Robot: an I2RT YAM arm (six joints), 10 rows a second.
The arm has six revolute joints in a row. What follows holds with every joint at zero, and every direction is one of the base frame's.
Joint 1 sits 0.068 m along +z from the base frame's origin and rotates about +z.
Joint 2 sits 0.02 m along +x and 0.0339 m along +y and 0.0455 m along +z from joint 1 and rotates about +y.
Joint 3 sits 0.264 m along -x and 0.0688 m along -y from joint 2 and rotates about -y.
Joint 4 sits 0.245 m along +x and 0.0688 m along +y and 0.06 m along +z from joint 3 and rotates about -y.
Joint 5 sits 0.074 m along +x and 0.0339 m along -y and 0.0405 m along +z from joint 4 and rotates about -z.
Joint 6 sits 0.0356 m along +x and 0.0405 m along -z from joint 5 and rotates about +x.
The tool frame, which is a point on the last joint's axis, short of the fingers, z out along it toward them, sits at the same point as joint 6; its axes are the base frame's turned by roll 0, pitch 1.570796 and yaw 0 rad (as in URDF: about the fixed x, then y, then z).
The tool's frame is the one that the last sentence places.
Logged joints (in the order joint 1, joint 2, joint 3, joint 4, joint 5, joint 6), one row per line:
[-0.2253 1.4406 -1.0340 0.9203 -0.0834 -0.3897]
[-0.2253 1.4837 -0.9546 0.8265 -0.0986 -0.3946]
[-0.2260 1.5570 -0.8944 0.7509 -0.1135 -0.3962]
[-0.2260 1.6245 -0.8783 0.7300 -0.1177 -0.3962]
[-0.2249 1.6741 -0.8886 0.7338 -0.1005 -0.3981]
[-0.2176 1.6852 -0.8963 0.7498 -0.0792 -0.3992]
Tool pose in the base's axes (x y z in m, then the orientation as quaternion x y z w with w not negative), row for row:
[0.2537 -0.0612 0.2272 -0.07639 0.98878 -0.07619 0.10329]
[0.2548 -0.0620 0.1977 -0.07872 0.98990 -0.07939 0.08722]
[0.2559 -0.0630 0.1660 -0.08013 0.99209 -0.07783 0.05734]
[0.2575 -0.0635 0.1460 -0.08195 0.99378 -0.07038 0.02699]
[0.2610 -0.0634 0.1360 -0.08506 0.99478 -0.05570 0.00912]
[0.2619 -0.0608 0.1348 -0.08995 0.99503 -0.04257 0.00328]
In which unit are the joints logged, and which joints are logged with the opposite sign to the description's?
The joints are logged in radians. Opposite sign: joint 3, joint 4, joint 5.
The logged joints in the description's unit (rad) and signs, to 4 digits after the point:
[-0.2253 1.4406 1.0340 -0.9203 0.0834 -0.3897]
[-0.2253 1.4837 0.9546 -0.8265 0.0986 -0.3946]
[-0.2260 1.5570 0.8944 -0.7509 0.1135 -0.3962]
[-0.2260 1.6245 0.8783 -0.7300 0.1177 -0.3962]
[-0.2249 1.6741 0.8886 -0.7338 0.1005 -0.3981]
[-0.2176 1.6852 0.8963 -0.7498 0.0792 -0.3992]

